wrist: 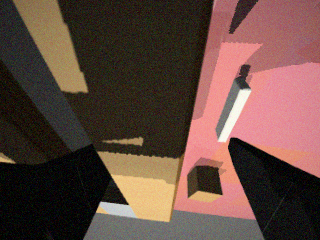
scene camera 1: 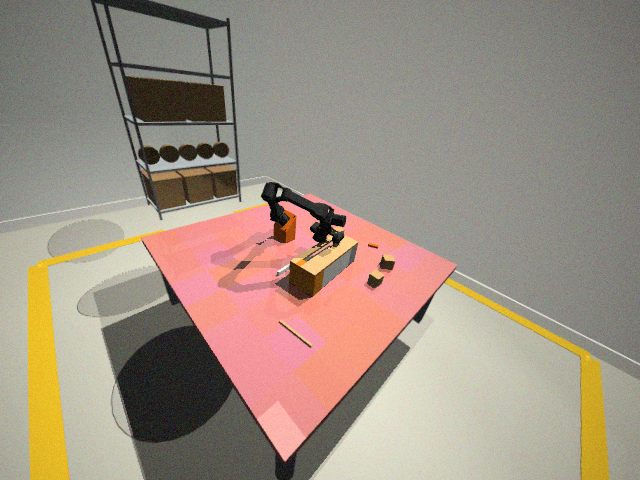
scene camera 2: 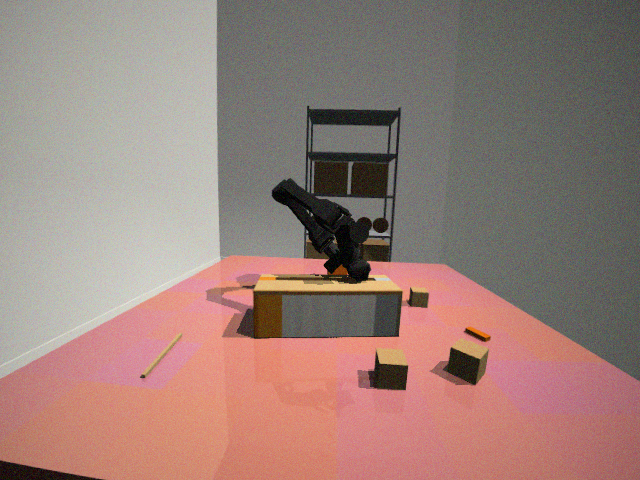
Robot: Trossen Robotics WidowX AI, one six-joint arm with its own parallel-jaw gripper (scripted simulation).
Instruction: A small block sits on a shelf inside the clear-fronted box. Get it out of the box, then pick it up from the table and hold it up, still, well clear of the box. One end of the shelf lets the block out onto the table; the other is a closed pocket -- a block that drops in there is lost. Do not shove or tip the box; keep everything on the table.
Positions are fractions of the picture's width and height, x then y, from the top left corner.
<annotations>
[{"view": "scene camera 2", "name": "gripper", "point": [0.56, 0.60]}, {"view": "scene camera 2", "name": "box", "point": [0.45, 0.64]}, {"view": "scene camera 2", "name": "brown block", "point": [0.61, 0.77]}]
</annotations>
